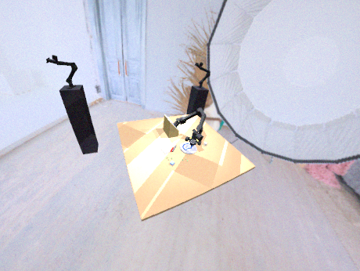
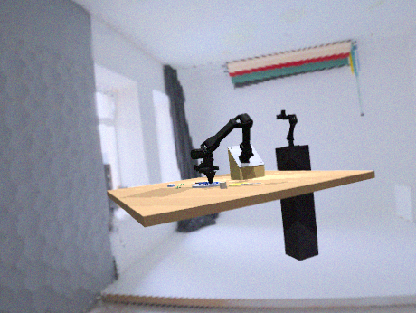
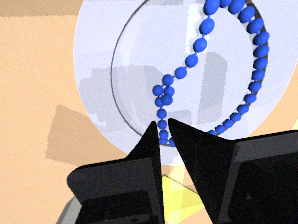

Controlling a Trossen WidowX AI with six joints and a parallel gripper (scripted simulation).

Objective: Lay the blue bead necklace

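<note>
The round bead board lies 40 mm to the right of my gripper tip and 10 mm below it. The rest, counted from my gripper tip: yellow flat piece: 130 mm behind, 120 mm to the left, 10 mm below; red-and-grey object: 230 mm to the right, 20 mm behind, 10 mm below; white cylinder: 190 mm to the left.
</note>
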